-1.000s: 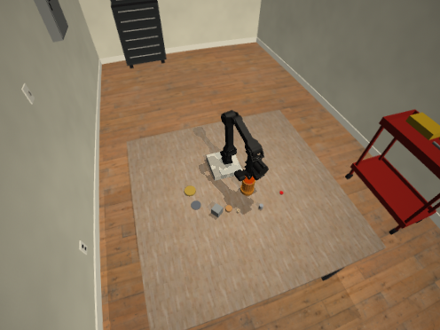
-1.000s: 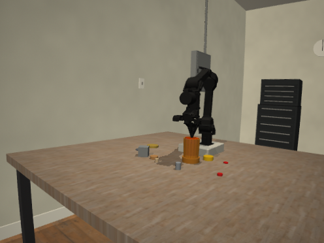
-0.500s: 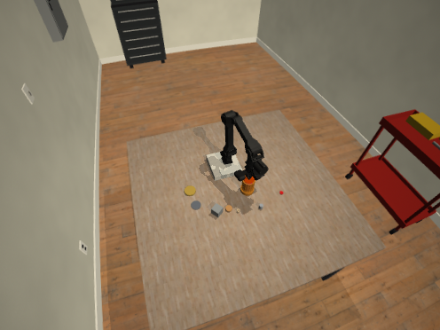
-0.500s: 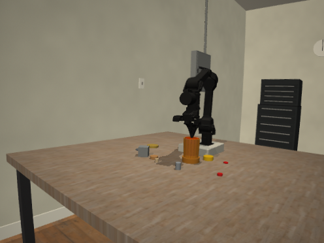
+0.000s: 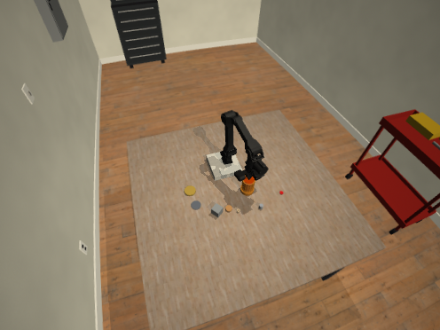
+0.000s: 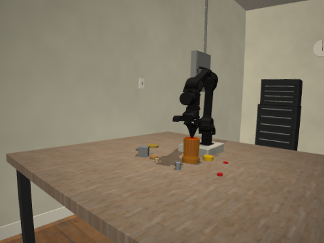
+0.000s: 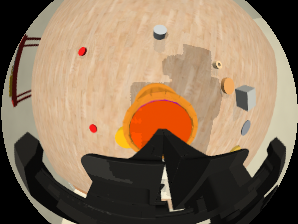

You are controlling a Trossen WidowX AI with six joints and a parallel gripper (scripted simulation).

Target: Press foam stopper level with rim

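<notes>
Right now the orange foam stopper is 5 cm below my hand. From my hand the other things lie so: small tan disc 15 cm to the right, 14 cm below, 10 cm ahead; then yellow disc 14 cm below, 9 cm behind, 4 cm to the left; then small grey cylinder 14 cm ahead, 13 cm below, 4 cm to the left.
</notes>
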